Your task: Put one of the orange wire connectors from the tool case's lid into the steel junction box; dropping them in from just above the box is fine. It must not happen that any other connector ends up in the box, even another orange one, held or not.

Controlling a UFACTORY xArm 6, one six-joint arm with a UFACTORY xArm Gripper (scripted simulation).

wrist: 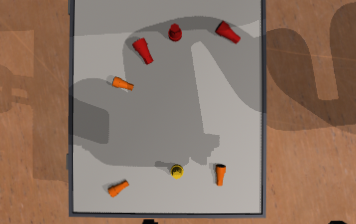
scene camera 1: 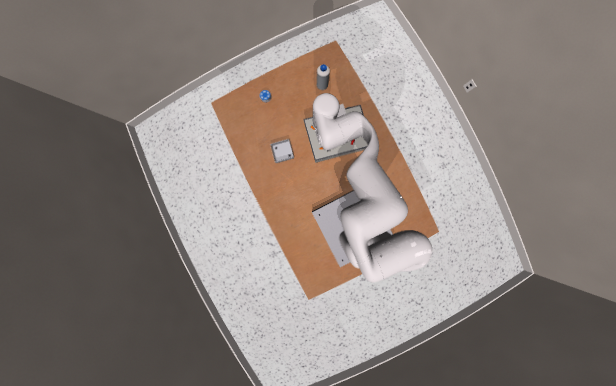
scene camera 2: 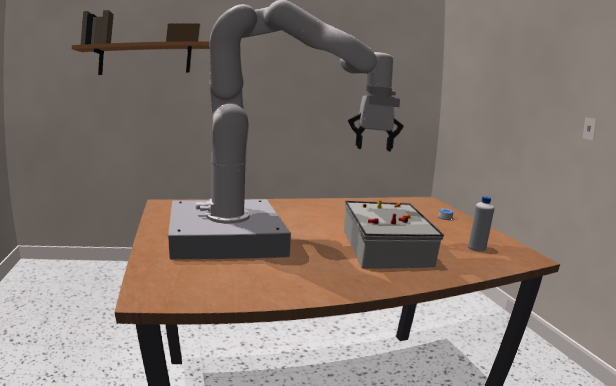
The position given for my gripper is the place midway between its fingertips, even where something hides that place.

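I see my gripper (scene camera 2: 374, 149). As for the grey tool case, I find it in scene camera 2 as well (scene camera 2: 415, 244), and the case is also there in the wrist view (wrist: 202, 101) and in scene camera 1 (scene camera 1: 319, 155).
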